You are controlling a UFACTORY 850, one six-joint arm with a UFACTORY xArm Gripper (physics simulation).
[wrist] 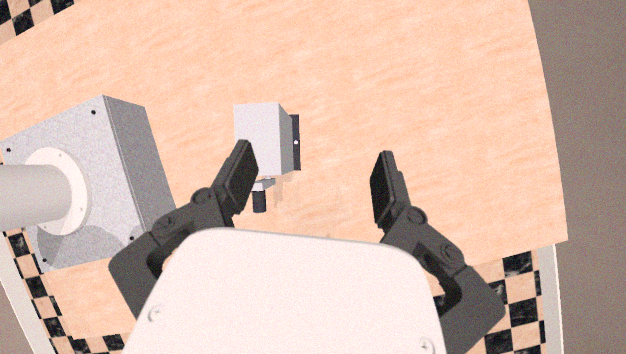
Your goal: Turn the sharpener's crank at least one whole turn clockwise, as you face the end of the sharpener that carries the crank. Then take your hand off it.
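The sharpener (pixel 257 125) is a light grey box on the wooden top, left of the middle of the wrist view, with a dark plate along its right side. Its crank (pixel 259 200) is at the end facing the bottom of the view: a short grey arm with a black handle. My gripper (pixel 313 159) is open, its fingers wide apart with nothing between them. The left finger overlaps the lower left corner of the sharpener in the view, and the crank handle shows just right of that finger. The fingers look to be above the sharpener; the exact height is hard to tell.
A large grey metal box (pixel 135 160) with a round white flange (pixel 75 200) and a thick light tube (pixel 30 197) stands at the left. Black and pink checkered strips (pixel 522 285) border the wooden top (pixel 425 75). The top's edge runs down the right side.
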